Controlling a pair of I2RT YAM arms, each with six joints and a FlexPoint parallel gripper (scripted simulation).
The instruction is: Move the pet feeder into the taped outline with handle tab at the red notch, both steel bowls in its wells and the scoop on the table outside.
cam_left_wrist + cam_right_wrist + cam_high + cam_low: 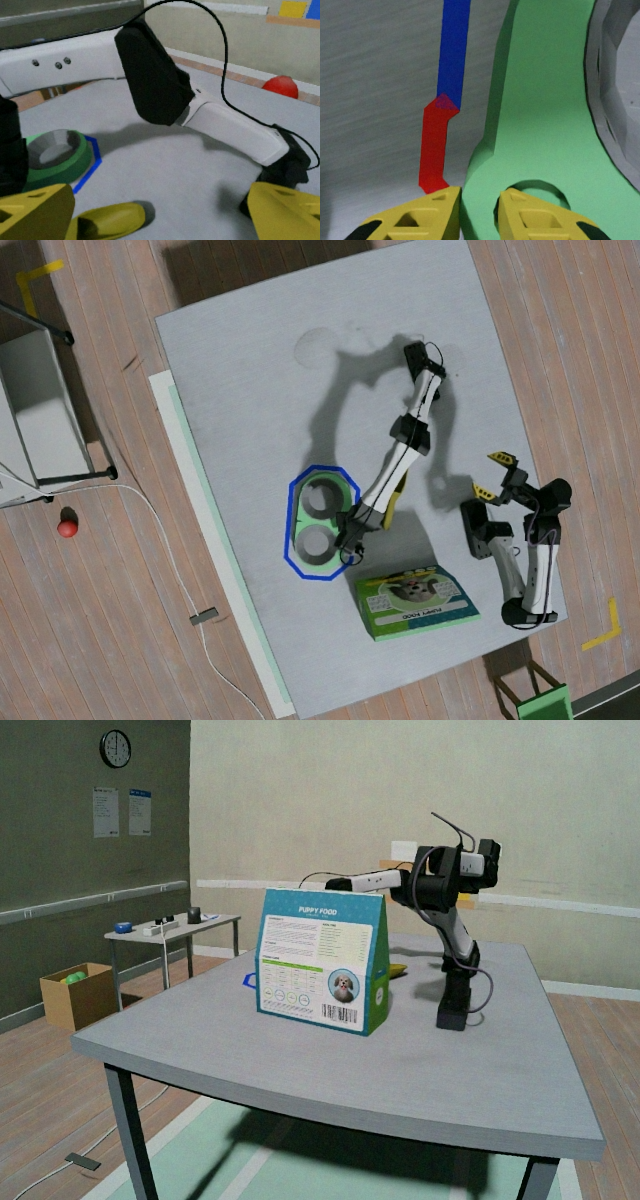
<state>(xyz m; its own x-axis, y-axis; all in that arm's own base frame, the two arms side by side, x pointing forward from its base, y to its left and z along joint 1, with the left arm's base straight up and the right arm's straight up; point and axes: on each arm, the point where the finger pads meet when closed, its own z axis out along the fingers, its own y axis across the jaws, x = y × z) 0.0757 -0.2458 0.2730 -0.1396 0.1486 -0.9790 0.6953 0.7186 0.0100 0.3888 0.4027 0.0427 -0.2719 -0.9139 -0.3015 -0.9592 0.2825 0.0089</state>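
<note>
The green pet feeder is 70 mm ahead of my right hand, 40 mm to the right of it and 30 mm below it. Also, from my right hand: yellow scoop 190 mm behind, 60 mm to the right, 20 mm below; then puppy food bag 90 mm behind, 290 mm to the left, 100 mm above; then blue taped outline 80 mm ahead, 30 mm to the right, 40 mm below.
</note>
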